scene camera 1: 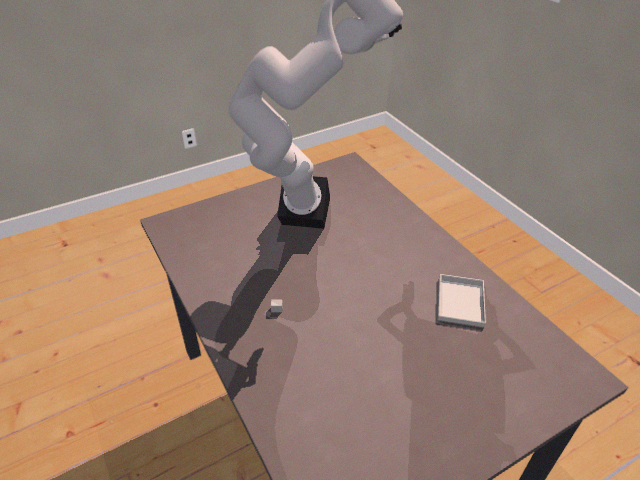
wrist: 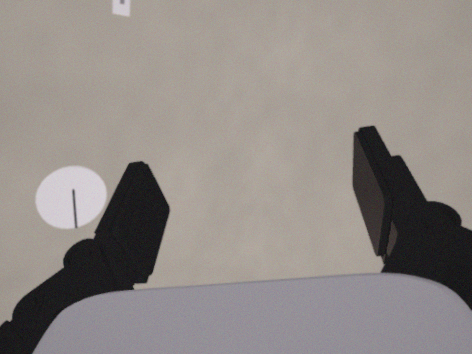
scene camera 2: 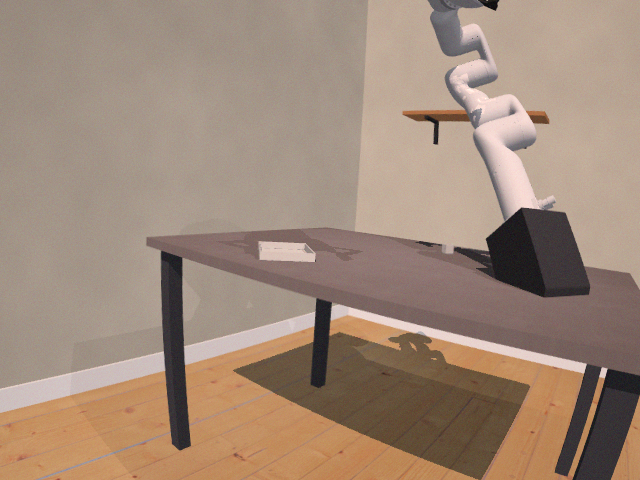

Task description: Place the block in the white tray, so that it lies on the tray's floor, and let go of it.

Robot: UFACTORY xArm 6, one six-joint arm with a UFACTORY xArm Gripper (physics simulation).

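Places are measured from the arm's base along level axes (x right, y ahead, z up), in centimetres.
Pixels of known places: gripper, fingertip midpoint: [wrist: 251, 171]; arm's base at its link origin: [scene camera 1: 302, 196] [scene camera 2: 525, 225].
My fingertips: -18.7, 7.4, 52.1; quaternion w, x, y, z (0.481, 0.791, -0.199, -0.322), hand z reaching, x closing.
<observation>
Ahead of a thing's pixels: the offset from my fingertips to its top centre, as dx, dy, dz. Level surfaces: height alone.
A small pale block @[+43.5, +21.8, -62.1] [scene camera 1: 276, 305] [scene camera 2: 447, 249] lies on the table on the robot base's side, apart from the tray. The white tray @[-5.7, +46.3, -63.1] [scene camera 1: 460, 324] [scene camera 2: 286, 255] is a square with low walls; it stands near the table's long edge, and its floor is bare. My gripper [wrist: 251, 171] is open and empty. It is high above the table, far from both block and tray, and the wrist view between its fingers shows a plain wall. In scene camera 1 part of the black gripper shows at the top; in scene camera 2 it is partly cut off.
The brown table @[dz -65.1] [scene camera 1: 351, 361] [scene camera 2: 392, 279] carries the arm's black base [scene camera 1: 303, 217] [scene camera 2: 537, 253]. A wooden shelf [scene camera 2: 413, 115] is on the wall behind the arm. A white disc [wrist: 57, 200] with a dark line shows in the wrist view. Arm shadows fall near the block.
</observation>
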